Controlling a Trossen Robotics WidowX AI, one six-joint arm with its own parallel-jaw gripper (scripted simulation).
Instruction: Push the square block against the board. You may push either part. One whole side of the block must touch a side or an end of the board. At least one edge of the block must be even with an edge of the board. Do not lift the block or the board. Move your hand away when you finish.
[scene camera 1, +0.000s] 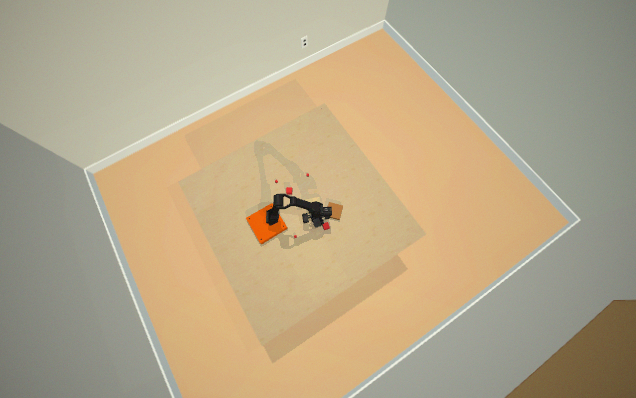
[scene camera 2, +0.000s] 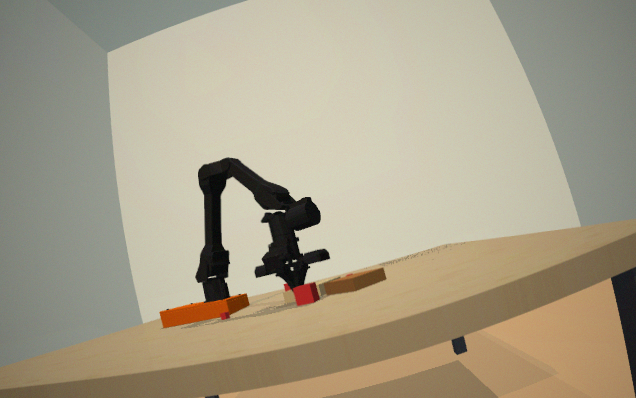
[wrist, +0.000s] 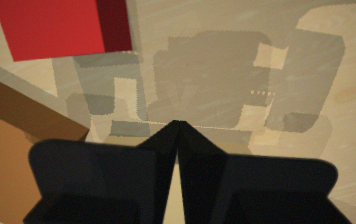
Note:
The gripper (scene camera 2: 299, 298) is shut, holding nothing. Also in view: a brown square block (scene camera 2: 354, 282).
The gripper is seen too in the wrist view (wrist: 178, 126).

